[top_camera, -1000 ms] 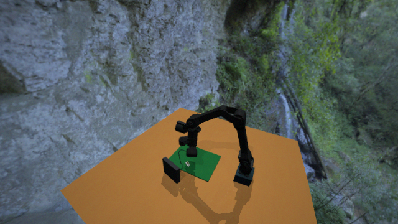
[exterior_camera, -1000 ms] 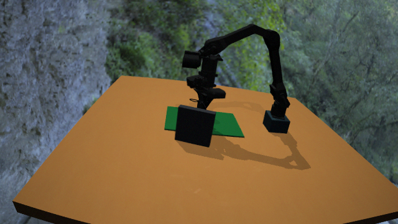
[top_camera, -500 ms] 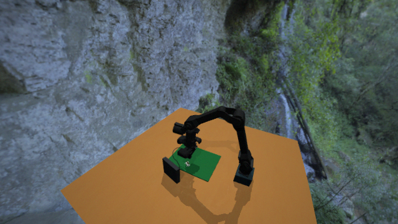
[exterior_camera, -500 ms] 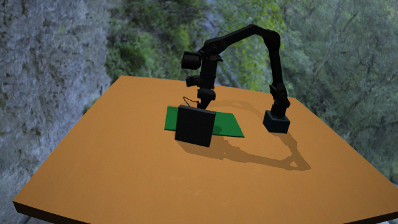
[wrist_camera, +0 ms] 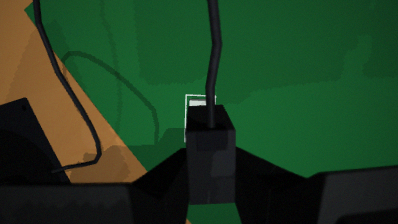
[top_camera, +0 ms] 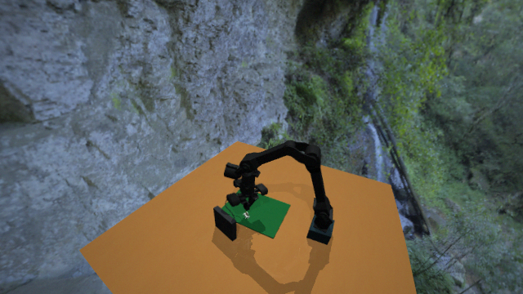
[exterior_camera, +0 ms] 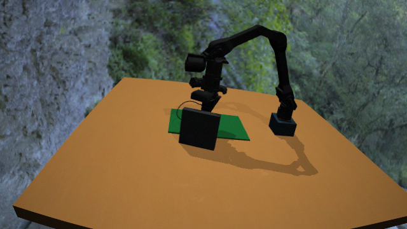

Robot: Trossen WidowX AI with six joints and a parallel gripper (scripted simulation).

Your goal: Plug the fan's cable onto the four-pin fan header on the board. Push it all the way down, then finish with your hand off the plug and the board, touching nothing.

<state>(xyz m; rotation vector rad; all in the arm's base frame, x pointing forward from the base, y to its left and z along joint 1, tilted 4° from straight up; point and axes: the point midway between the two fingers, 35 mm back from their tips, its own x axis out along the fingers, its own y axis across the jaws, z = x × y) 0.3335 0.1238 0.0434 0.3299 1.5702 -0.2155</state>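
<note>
The white four-pin fan header lies 6 cm below my gripper tip. From my gripper tip the other things lie so: black plug (1 cm ahead, 1 cm above); then black fan (1 cm ahead, 13 cm to the left); then green board (6 cm to the right, 8 cm below).
</note>
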